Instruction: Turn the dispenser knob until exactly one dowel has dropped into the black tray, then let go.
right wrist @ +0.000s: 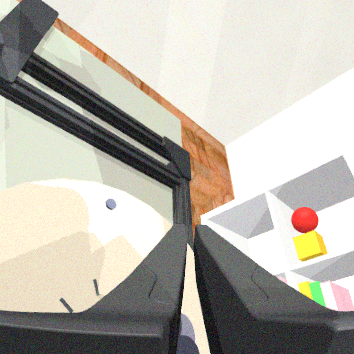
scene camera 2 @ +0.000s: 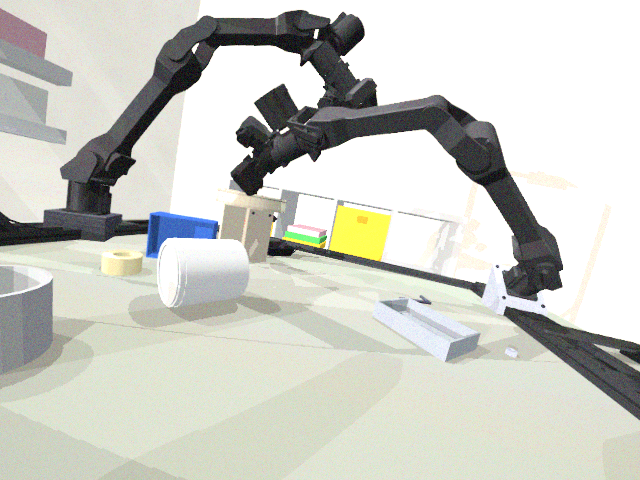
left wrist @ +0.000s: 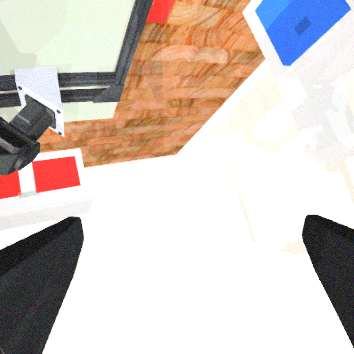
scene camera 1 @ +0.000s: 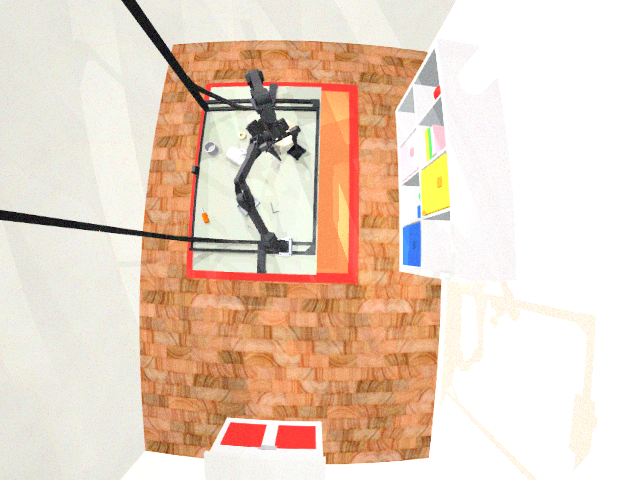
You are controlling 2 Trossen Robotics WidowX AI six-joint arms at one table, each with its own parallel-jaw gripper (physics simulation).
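Places are measured from the left arm's base along level axes (x up, y right, z ahead), in centimetres.
Where they show: left gripper, fingertip midpoint: [left wrist: 193, 226] [scene camera 1: 289, 156]; right gripper, fingertip midpoint: [right wrist: 188, 234]; left arm's base, link origin: [scene camera 2: 87, 212]; right arm's base, link origin: [scene camera 2: 519, 285] [left wrist: 41, 111] [scene camera 1: 285, 246].
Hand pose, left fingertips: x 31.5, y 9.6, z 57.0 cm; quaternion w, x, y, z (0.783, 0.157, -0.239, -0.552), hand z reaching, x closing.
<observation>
Each offset is from my left fingertips to the top centre of the thing. "spot": to the spot under its first point.
The wooden dispenser @(dx -21.6, dy -8.0, dz -24.1 cm) [scene camera 1: 283, 143] [scene camera 2: 256, 235] [right wrist: 45, 270] stands at the back, with a round beige top. Its dark lobed knob @(spot: dx -18.8, dy -9.6, dz -24.1 cm) [right wrist: 186, 330] shows at the bottom of the right wrist view, mostly hidden behind my right fingers. My right gripper [right wrist: 188, 234] is above the dispenser top, its fingers closed nearly together with no visible gap for the knob; whether they touch the knob is hidden. The black tray @(dx -33.8, dy -10.7, dz -15.6 cm) [scene camera 1: 296, 150] [scene camera 2: 281, 246] lies beside the dispenser's base; its inside cannot be made out, and no dowel shows. My left gripper [left wrist: 193, 226] is open and empty, raised above the right arm.
The two arms cross close together over the dispenser. A white canister @(spot: dx -28.2, dy +20.8, dz -30.7 cm) [scene camera 1: 236, 155] [scene camera 2: 204, 271] lies on its side in front, near a cream ring @(dx -33.7, dy +11.7, dz -44.3 cm) [scene camera 2: 121, 266] and a blue box @(dx -28.2, dy +2.2, dz -37.1 cm) [scene camera 2: 180, 232]. A shallow grey tray @(dx -33.7, dy +30.8, dz -3.8 cm) [scene camera 2: 418, 335], a grey round container @(spot: dx -32.9, dy +33.6, dz -44.1 cm) [scene camera 2: 25, 322] and an orange-handled tool @(dx -33.2, dy +56.5, dz -13.7 cm) [scene camera 1: 205, 217] lie farther off.
</observation>
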